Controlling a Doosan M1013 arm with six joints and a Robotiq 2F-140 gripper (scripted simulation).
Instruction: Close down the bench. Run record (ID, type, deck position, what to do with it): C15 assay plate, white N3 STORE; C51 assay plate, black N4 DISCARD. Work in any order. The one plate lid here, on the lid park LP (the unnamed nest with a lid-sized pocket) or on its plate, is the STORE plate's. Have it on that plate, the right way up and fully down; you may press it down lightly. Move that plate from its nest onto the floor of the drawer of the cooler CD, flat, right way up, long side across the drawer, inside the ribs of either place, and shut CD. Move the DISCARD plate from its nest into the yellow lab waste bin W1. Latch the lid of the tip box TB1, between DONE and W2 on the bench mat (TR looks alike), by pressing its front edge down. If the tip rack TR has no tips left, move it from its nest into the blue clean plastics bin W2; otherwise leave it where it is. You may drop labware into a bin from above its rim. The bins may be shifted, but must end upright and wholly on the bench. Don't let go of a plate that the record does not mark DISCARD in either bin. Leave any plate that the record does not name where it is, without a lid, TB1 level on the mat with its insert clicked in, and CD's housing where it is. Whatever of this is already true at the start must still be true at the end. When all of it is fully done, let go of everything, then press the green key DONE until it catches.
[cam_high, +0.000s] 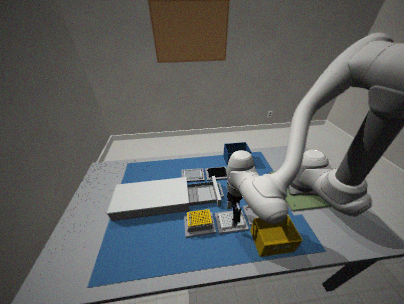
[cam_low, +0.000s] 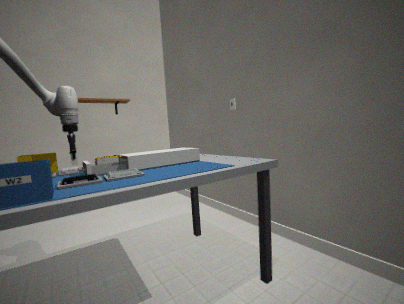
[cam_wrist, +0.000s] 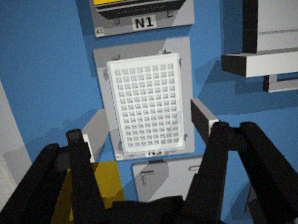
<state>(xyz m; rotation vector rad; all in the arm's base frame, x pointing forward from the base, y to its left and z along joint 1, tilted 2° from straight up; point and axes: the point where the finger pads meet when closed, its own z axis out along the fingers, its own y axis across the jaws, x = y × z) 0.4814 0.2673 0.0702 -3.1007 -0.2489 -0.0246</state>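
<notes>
My gripper is now 50 mm above the plate lid. From my hand the other things lie so: grey nest N3: 70 mm below; N1 label: 100 mm ahead, 60 mm below, 10 mm to the left; white plate: 50 mm below.
</notes>
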